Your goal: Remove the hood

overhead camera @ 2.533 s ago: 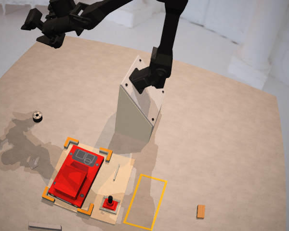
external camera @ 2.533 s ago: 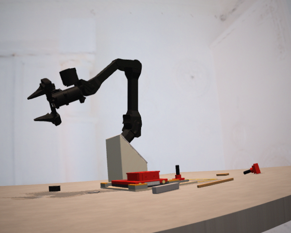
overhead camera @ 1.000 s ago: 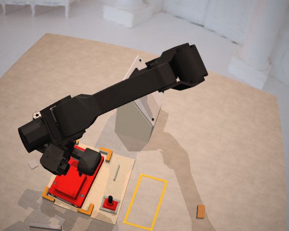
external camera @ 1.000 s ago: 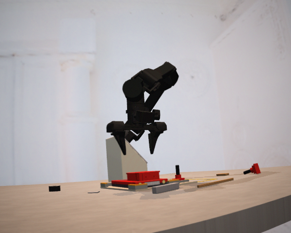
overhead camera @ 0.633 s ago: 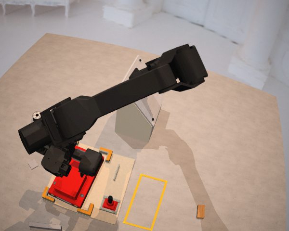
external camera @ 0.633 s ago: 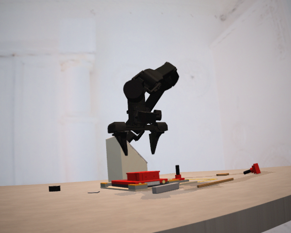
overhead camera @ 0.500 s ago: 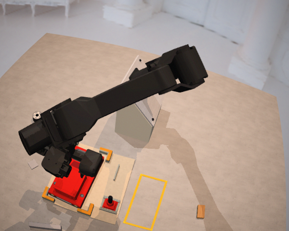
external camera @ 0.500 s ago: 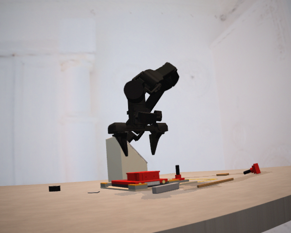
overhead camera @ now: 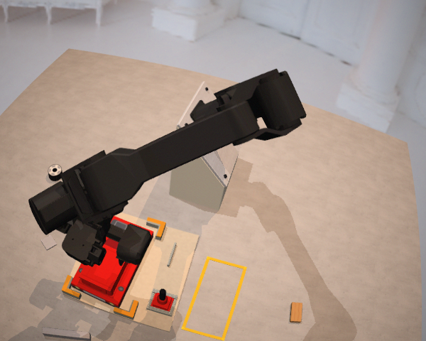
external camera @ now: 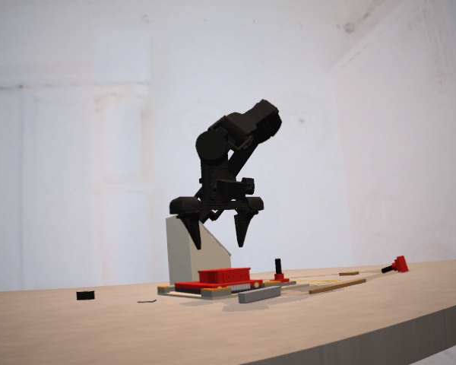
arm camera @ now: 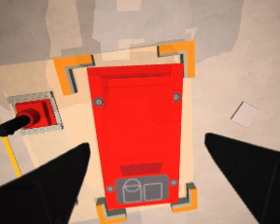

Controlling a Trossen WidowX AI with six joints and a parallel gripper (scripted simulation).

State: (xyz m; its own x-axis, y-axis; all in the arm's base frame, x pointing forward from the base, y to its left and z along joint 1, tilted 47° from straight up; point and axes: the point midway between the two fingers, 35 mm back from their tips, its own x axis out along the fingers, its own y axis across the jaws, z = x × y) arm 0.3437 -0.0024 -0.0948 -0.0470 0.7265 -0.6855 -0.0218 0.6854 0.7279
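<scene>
My gripper tip is now 50 mm above the hood. The rest, counted from my gripper tip: black wheel (240 mm to the right, 200 mm behind, 80 mm below); then orange block (390 mm to the left, 90 mm below, 70 mm behind); then grey bar (170 mm ahead, 80 mm below, 10 mm to the right).
</scene>
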